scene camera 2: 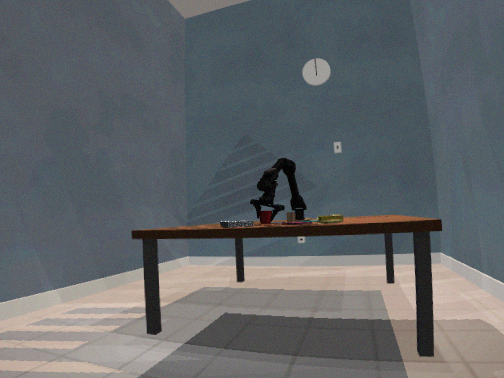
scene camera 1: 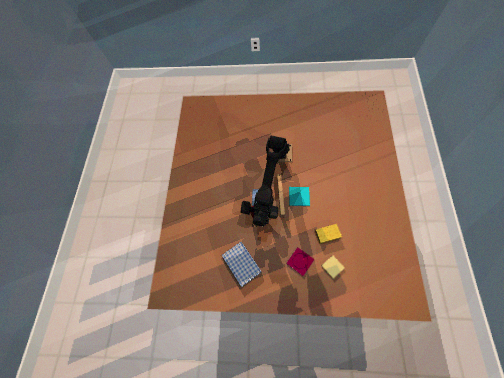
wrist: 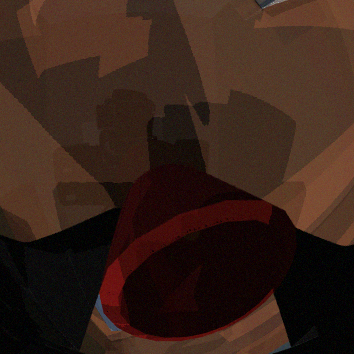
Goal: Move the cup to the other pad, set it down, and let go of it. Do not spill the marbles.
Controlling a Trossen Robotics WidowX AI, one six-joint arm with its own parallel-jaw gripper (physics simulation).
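Places are measured from the arm's base along level axes (x ahead, y left, z up), in metres.
Pixels of known places: gripper, fingertip midpoint: point(scene camera 2: 264, 220); arm's base, link origin: point(scene camera 2: 299, 219).
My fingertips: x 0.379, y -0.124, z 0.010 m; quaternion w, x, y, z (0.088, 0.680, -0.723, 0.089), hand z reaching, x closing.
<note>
Ahead of a thing's pixels: the offset from my fingertips to its top centre. Level surfaces: height alone.
A red cup @[dy +0.007, dx -0.002, dz +0.052 m] point(scene camera 2: 265, 217) point(wrist: 197, 218) stands upright on a light blue pad @[dy +0.026, dx -0.096, dz -0.017 m] point(scene camera 1: 254, 195) point(wrist: 103, 316) near the middle of the wooden table @[dz -0.020 m] point(scene camera 1: 363, 150). In the top view my arm hides the cup. My gripper point(scene camera 1: 260, 214) point(scene camera 2: 265, 213) point(wrist: 187, 218) is down around the cup, with one black finger against each side of it, shut on the cup. The cup's inside is dark and I cannot make out the marbles. A cyan pad @[dy +0.229, dx -0.116, dz -0.017 m] point(scene camera 1: 299, 196) lies a little to the right of the cup.
A thin wooden stick @[dy +0.128, dx -0.106, dz +0.038 m] point(scene camera 1: 280, 195) lies between the two pads. A tan box point(scene camera 1: 289, 154) point(scene camera 2: 290, 216) stands by the arm's base. A blue checkered block @[dy -0.061, dx +0.256, dz +0.004 m] point(scene camera 1: 241, 263) point(scene camera 2: 236, 223), a yellow block @[dy +0.371, dx +0.089, dz +0.009 m] point(scene camera 1: 328, 232) point(scene camera 2: 330, 218), a magenta block @[dy +0.230, dx +0.231, dz -0.013 m] point(scene camera 1: 300, 261) and a pale yellow block @[dy +0.386, dx +0.248, dz -0.009 m] point(scene camera 1: 333, 266) lie nearer the front.
</note>
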